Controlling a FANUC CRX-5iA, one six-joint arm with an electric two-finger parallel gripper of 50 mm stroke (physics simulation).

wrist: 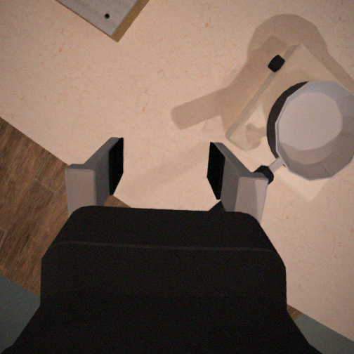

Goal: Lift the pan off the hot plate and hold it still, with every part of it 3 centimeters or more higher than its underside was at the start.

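Observation:
The pan (311, 131) is a light grey, faceted round pan at the right of the wrist view, on the black round plate of the hot plate (256, 107). The hot plate has a cream body with a black knob. The pan's handle (264, 174) is black where it leaves a short grey neck and runs down-left; most of it is hidden behind the right finger and the gripper body. My gripper (165, 157) is open and empty, to the left of the pan and its handle, with cream table top showing between its fingers.
A grey board or box (102, 14) with a small dark hole and a brown edge is at the top left. The speckled cream table top (150, 65) ends along a slanted edge at the left and lower right. Wooden floor (30, 185) shows beyond it.

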